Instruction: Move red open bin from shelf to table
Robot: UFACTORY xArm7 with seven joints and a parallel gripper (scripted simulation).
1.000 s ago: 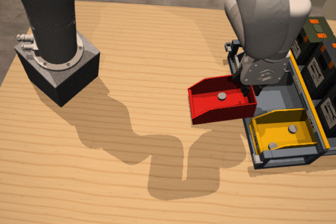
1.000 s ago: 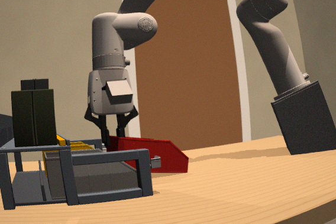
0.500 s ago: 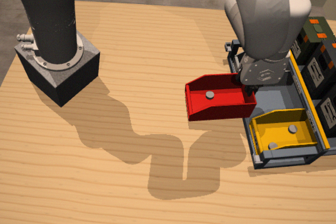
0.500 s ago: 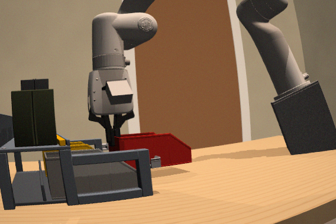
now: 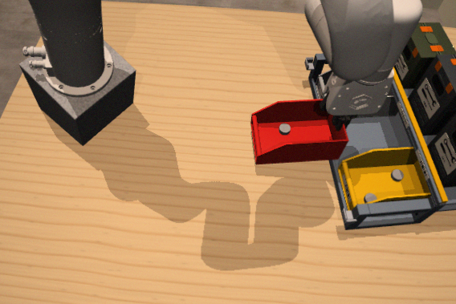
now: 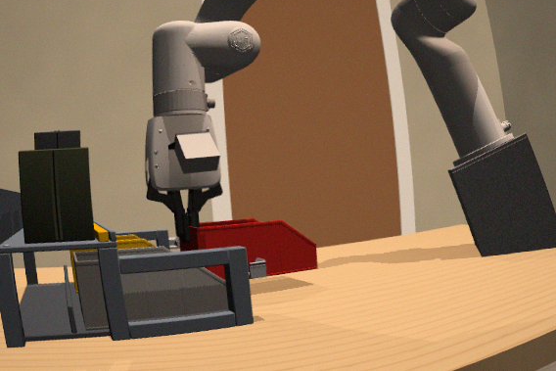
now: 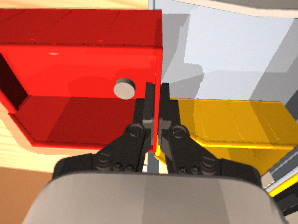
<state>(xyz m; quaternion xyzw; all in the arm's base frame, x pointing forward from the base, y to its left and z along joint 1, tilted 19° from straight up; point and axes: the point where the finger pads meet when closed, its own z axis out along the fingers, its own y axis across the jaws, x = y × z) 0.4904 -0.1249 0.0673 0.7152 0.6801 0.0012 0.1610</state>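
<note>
Now: hand 80 mm past the red open bin, 40 mm above it and 10 mm to the right of it. Round my hand: dark box 190 mm ahead, 100 mm to the left, 50 mm above; then yellow open bin 120 mm to the right, 80 mm ahead, 50 mm below.
</note>
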